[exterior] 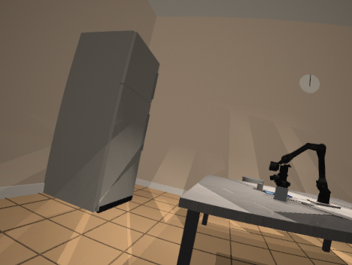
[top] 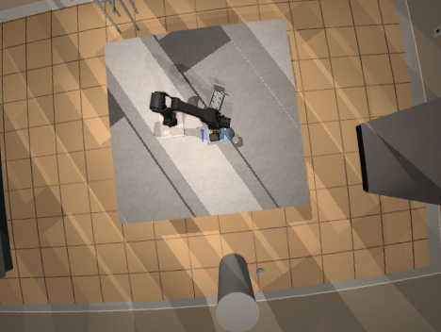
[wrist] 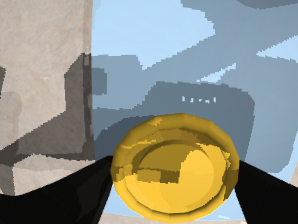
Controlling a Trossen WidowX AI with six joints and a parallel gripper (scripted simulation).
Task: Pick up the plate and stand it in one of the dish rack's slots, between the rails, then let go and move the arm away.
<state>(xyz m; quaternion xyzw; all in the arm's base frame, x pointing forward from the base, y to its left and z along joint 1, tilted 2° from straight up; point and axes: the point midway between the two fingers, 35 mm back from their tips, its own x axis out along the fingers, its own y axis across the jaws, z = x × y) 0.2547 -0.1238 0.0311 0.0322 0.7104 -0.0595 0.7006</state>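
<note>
My gripper tip is 3 cm short of the light blue mat, 2 cm to the left of it and 1 cm above it. Round my gripper tip: white cup 11 cm to the right, 11 cm ahead, 2 cm above; then yellow plate 1 cm above; then dish rack 19 cm to the left, 7 cm ahead, 2 cm above.
</note>
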